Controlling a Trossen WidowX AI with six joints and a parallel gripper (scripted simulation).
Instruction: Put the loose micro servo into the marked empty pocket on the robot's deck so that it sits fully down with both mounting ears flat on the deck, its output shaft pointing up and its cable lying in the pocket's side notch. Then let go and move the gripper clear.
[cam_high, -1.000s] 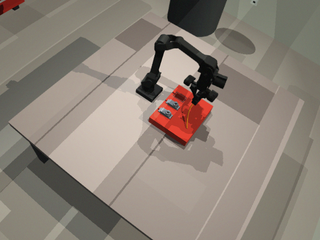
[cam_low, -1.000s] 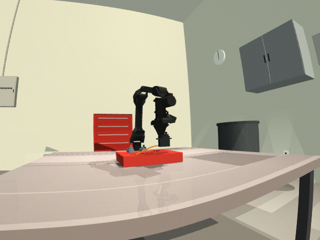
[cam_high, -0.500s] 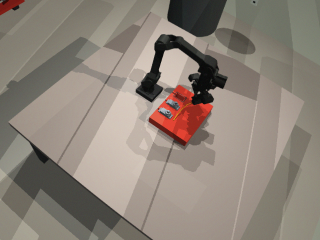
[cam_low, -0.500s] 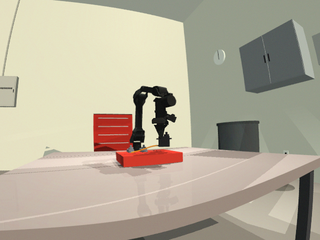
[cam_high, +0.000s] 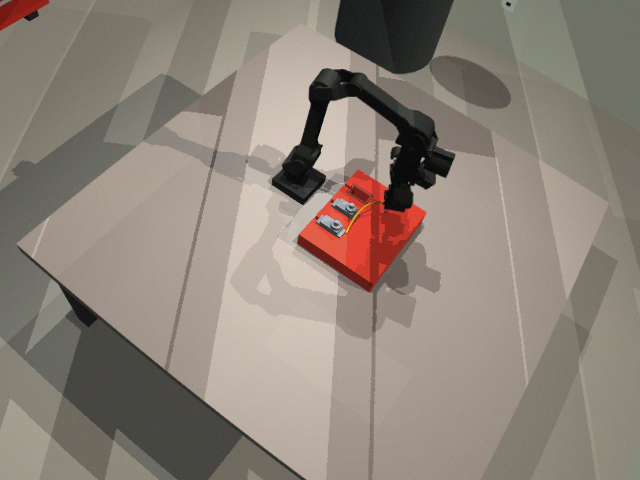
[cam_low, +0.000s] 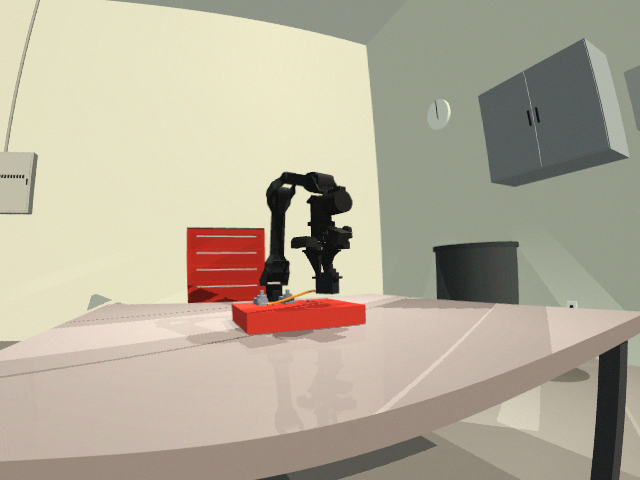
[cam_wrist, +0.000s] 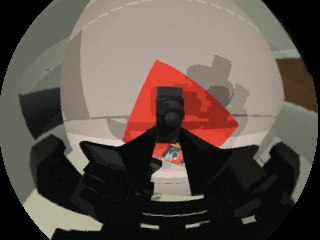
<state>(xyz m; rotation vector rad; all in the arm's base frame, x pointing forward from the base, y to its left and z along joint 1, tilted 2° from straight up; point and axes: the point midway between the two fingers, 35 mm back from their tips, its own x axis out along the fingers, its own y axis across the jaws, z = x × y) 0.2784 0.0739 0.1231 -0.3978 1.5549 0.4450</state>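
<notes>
Right now my gripper tip is 2 cm short of the red deck, 7 cm to the left of it and 10 cm above it.
</notes>
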